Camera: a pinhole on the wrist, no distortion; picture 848 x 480 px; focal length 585.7 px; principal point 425.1 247.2 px. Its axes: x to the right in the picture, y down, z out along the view. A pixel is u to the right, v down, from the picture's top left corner.
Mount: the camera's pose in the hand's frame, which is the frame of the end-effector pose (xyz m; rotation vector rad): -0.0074 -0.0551 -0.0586 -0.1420 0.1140 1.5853
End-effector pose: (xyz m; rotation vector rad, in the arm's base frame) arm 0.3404 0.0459 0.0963 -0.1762 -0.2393 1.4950
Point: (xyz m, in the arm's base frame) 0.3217 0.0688 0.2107
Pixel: 476.2 120.5
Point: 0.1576 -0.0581 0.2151
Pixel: 782.0 462.9
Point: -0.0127 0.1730 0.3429
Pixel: 790.2 60.4
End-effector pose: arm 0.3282 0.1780 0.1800 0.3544 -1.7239 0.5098
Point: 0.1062 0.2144 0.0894
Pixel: 787.0 300.2
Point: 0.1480 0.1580 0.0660
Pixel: 660.2 382.0
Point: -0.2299 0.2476 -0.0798
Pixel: 757.1 353.2
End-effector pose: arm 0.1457 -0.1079 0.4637 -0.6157 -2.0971 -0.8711
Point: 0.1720 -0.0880 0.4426
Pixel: outside the picture
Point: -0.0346 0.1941 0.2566
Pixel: 397.7 250.2
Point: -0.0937 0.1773 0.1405
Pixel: 285.7 317.8
